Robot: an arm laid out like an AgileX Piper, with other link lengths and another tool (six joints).
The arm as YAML. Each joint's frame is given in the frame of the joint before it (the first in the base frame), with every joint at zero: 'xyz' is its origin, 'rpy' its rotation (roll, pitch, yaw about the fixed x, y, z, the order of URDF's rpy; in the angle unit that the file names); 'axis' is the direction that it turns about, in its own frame. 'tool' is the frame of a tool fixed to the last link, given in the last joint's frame.
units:
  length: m
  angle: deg
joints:
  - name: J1
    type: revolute
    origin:
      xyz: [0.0, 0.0, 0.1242]
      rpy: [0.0, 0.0, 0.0]
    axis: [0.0, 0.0, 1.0]
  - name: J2
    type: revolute
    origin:
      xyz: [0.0, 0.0, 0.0]
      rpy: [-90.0, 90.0, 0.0]
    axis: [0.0, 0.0, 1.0]
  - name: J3
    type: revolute
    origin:
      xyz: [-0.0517, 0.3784, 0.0]
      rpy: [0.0, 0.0, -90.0]
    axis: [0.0, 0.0, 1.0]
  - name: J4
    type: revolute
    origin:
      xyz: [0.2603, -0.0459, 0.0]
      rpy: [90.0, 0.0, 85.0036]
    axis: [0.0, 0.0, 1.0]
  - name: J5
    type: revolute
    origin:
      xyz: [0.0, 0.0, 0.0]
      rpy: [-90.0, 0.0, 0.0]
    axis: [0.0, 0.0, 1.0]
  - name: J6
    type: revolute
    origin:
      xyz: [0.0, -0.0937, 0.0]
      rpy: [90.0, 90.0, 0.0]
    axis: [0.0, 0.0, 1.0]
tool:
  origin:
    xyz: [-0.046, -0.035, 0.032]
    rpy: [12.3, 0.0, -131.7]
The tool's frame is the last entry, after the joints.
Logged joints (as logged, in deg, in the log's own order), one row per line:
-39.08, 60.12, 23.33, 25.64, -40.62, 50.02
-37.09, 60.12, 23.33, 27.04, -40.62, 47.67
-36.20, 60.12, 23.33, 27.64, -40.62, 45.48
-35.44, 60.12, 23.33, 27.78, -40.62, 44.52
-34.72, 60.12, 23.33, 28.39, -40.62, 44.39
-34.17, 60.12, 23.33, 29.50, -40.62, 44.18
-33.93, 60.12, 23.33, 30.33, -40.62, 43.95
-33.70, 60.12, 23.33, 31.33, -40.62, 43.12
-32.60, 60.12, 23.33, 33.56, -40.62, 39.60
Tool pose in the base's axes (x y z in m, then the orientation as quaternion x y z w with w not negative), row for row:
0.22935, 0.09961, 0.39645, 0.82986, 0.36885, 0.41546, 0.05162
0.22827, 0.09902, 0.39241, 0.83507, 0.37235, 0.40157, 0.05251
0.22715, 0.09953, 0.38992, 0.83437, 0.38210, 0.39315, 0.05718
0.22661, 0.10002, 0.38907, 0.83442, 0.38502, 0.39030, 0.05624
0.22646, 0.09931, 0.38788, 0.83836, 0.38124, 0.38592, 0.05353
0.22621, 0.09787, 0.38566, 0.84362, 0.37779, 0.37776, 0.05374
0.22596, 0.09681, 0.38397, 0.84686, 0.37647, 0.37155, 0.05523
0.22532, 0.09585, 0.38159, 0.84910, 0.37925, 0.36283, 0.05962
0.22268, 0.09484, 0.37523, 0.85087, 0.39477, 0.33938, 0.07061
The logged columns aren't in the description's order. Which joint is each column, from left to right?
Columns, left to right: J4, J2, J1, J5, J3, J6.
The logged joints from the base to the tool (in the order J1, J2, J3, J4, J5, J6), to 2 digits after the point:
23.33, 60.12, -40.62, -39.08, 25.64, 50.02
23.33, 60.12, -40.62, -37.09, 27.04, 47.67
23.33, 60.12, -40.62, -36.20, 27.64, 45.48
23.33, 60.12, -40.62, -35.44, 27.78, 44.52
23.33, 60.12, -40.62, -34.72, 28.39, 44.39
23.33, 60.12, -40.62, -34.17, 29.50, 44.18
23.33, 60.12, -40.62, -33.93, 30.33, 43.95
23.33, 60.12, -40.62, -33.70, 31.33, 43.12
23.33, 60.12, -40.62, -32.60, 33.56, 39.60

